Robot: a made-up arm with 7 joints. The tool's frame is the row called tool.
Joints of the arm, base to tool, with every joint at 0 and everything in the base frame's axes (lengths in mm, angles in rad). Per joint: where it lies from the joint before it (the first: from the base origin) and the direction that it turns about. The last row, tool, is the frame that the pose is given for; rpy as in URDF.
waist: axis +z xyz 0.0 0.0 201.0
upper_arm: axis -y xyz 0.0 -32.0 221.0
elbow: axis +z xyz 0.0 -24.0 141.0
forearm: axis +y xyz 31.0 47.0 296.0
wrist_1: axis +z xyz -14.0 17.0 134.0
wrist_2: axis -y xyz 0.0 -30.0 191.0
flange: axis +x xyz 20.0 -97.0 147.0
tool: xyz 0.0 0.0 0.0 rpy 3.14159 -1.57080 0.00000
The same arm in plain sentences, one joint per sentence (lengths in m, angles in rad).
The arm has seven revolute joints in a row. What follows holds with every joint at zero, and every direction is one of the base frame's.
Joint 1 lies 0.201 m along +z from the base frame's origin and rotates about +z.
Joint 2 lies 0.032 m along -y and 0.221 m along +z from joint 1 and rotates about -y.
Joint 3 lies 0.024 m along -y and 0.141 m along +z from joint 2 and rotates about +z.
Joint 4 lies 0.031 m along +x and 0.047 m along +y and 0.296 m along +z from joint 3 and rotates about +y.
Joint 5 lies 0.014 m along -x and 0.017 m along +y and 0.134 m along +z from joint 4 and rotates about +z.
Joint 6 lies 0.03 m along -y and 0.191 m along +z from joint 5 and rotates about -y.
Joint 7 lies 0.02 m along +x and 0.097 m along -y and 0.147 m along +z from joint 6 and rotates about +x.
The tool frame, which is the frame that the pose is given for, lies at the same point as joint 7; its axes are the base frame's turned by roll 3.1416, pitch -1.5708 and yaw 0 rad (as in URDF: about the fixed x, then y, then z).

